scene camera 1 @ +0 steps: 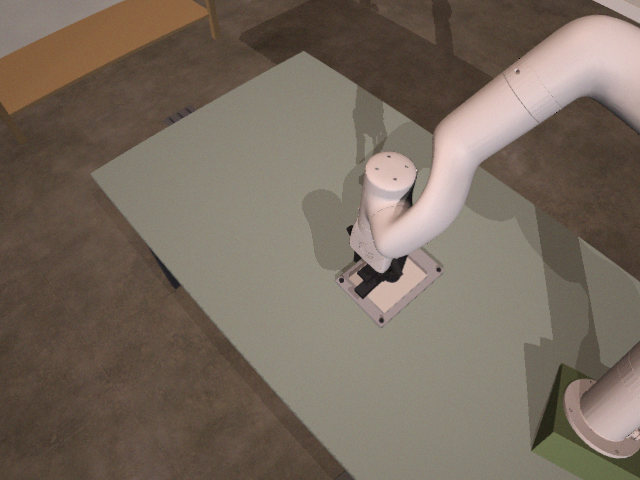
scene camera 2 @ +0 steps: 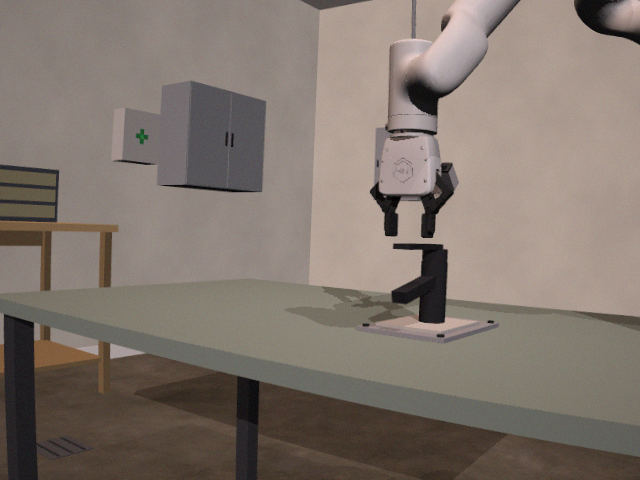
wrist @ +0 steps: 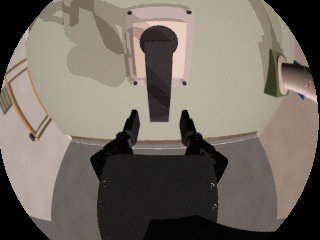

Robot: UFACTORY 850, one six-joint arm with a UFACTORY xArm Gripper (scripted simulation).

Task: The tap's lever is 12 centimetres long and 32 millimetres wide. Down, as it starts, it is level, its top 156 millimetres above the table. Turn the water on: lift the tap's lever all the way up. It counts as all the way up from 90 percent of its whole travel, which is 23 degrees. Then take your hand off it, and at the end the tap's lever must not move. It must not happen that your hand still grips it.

I see my gripper and a tap.
My gripper shows as well in the wrist view.
